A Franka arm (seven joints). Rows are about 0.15 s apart.
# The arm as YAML. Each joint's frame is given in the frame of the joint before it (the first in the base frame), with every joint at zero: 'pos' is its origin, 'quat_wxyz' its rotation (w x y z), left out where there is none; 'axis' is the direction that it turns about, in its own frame. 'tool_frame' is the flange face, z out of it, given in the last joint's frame.
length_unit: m
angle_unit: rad
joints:
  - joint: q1
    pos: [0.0, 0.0, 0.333]
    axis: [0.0, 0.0, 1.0]
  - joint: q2
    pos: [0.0, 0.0, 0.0]
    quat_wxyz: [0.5, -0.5, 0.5, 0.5]
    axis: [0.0, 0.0, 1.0]
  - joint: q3
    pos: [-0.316, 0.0, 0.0]
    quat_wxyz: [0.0, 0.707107, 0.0, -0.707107]
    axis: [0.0, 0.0, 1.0]
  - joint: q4
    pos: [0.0, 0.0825, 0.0]
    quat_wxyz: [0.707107, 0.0, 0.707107, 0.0]
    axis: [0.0, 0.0, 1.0]
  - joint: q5
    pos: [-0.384, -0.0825, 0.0]
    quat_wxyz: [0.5, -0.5, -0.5, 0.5]
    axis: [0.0, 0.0, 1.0]
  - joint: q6
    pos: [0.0, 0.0, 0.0]
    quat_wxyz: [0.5, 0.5, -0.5, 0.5]
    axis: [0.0, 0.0, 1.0]
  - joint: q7
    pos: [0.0, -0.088, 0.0]
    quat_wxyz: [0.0, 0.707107, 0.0, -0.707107]
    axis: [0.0, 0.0, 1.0]
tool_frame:
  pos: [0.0, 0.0, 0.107]
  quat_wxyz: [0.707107, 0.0, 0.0, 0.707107]
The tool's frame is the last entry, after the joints.
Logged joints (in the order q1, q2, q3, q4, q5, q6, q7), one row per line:
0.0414 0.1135 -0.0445 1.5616 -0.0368 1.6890 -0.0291
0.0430 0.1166 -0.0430 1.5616 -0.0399 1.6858 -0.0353
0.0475 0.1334 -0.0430 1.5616 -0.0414 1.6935 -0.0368
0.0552 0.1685 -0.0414 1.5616 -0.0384 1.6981 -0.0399
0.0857 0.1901 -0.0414 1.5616 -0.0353 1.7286 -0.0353
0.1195 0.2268 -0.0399 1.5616 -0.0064 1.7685 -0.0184
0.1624 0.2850 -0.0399 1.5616 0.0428 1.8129 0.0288
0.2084 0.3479 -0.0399 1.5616 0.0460 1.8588 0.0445
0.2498 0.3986 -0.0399 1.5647 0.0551 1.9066 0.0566
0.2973 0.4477 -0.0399 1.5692 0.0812 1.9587 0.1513
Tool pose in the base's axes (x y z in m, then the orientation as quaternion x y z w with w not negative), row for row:
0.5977 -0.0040 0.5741 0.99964 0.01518 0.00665 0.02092
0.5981 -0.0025 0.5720 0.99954 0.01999 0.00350 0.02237
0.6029 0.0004 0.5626 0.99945 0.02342 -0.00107 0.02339
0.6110 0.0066 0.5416 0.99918 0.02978 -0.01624 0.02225
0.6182 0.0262 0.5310 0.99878 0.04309 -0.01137 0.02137
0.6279 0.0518 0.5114 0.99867 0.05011 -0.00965 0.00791
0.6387 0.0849 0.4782 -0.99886 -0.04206 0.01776 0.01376
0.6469 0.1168 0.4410 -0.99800 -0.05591 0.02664 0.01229
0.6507 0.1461 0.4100 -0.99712 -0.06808 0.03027 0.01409
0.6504 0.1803 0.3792 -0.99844 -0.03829 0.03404 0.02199
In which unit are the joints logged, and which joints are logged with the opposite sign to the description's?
The joints are logged in radians. Opposite sign: q4.
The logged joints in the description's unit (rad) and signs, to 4 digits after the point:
0.0414 0.1135 -0.0445 -1.5616 -0.0368 1.6890 -0.0291
0.0430 0.1166 -0.0430 -1.5616 -0.0399 1.6858 -0.0353
0.0475 0.1334 -0.0430 -1.5616 -0.0414 1.6935 -0.0368
0.0552 0.1685 -0.0414 -1.5616 -0.0384 1.6981 -0.0399
0.0857 0.1901 -0.0414 -1.5616 -0.0353 1.7286 -0.0353
0.1195 0.2268 -0.0399 -1.5616 -0.0064 1.7685 -0.0184
0.1624 0.2850 -0.0399 -1.5616 0.0428 1.8129 0.0288
0.2084 0.3479 -0.0399 -1.5616 0.0460 1.8588 0.0445
0.2498 0.3986 -0.0399 -1.5647 0.0551 1.9066 0.0566
0.2973 0.4477 -0.0399 -1.5692 0.0812 1.9587 0.1513

